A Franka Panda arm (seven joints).
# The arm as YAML. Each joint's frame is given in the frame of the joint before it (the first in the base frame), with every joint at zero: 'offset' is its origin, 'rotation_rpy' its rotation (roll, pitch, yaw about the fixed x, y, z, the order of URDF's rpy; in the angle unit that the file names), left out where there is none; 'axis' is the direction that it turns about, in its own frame. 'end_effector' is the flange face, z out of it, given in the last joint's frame.
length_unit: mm
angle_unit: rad
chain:
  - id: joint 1
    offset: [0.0, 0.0, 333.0]
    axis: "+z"
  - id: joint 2
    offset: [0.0, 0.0, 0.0]
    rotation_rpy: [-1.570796, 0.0, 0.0]
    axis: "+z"
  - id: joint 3
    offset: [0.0, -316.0, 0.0]
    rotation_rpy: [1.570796, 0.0, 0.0]
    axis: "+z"
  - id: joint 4
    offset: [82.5, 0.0, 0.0]
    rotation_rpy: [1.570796, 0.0, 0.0]
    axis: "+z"
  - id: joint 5
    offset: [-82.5, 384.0, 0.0]
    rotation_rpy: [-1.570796, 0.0, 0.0]
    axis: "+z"
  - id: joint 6
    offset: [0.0, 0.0, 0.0]
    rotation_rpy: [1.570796, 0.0, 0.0]
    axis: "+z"
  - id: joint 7
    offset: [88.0, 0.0, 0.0]
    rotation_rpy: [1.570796, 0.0, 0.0]
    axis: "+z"
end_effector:
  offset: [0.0, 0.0, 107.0]
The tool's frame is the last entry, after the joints.
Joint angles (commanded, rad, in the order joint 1, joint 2, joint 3, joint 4, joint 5, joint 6, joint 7), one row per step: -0.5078, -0.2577, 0.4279, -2.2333, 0.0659, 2.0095, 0.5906; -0.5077, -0.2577, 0.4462, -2.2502, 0.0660, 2.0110, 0.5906; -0.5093, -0.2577, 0.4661, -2.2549, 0.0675, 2.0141, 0.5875; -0.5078, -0.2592, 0.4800, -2.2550, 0.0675, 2.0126, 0.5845; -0.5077, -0.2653, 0.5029, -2.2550, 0.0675, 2.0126, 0.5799; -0.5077, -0.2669, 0.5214, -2.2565, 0.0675, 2.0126, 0.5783; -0.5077, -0.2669, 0.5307, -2.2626, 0.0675, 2.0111, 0.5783; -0.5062, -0.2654, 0.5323, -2.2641, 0.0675, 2.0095, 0.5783; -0.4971, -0.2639, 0.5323, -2.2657, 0.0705, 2.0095, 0.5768; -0.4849, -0.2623, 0.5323, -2.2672, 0.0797, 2.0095, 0.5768; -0.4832, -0.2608, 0.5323, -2.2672, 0.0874, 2.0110, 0.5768; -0.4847, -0.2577, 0.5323, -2.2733, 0.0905, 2.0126, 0.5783
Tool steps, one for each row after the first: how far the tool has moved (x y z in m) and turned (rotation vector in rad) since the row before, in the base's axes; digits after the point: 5 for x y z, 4 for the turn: -0.00250, 0.00845, -0.00878, -0.0028, 0.0175, 0.0160; -0.00007, 0.00885, -0.00304, -0.0030, 0.0040, 0.0197; -0.00006, 0.00759, -0.00036, -0.0037, 0.0022, 0.0178; -0.00041, 0.01159, 0.00113, -0.0081, -0.0022, 0.0268; -0.00045, 0.00903, -0.00123, -0.0050, 0.0026, 0.0193; -0.00145, 0.00413, -0.00357, -0.0021, 0.0087, 0.0081; -0.00038, 0.00130, -0.00154, 0.0004, 0.0046, 0.0027; -0.00042, 0.00430, -0.00135, 0.0034, 0.0029, 0.0091; -0.00054, 0.00613, -0.00137, 0.0089, 0.0026, 0.0079; 0.00026, 0.00119, -0.00050, 0.0076, -0.0004, -0.0017; -0.00074, -0.00109, -0.00392, 0.0039, 0.0070, -0.0051
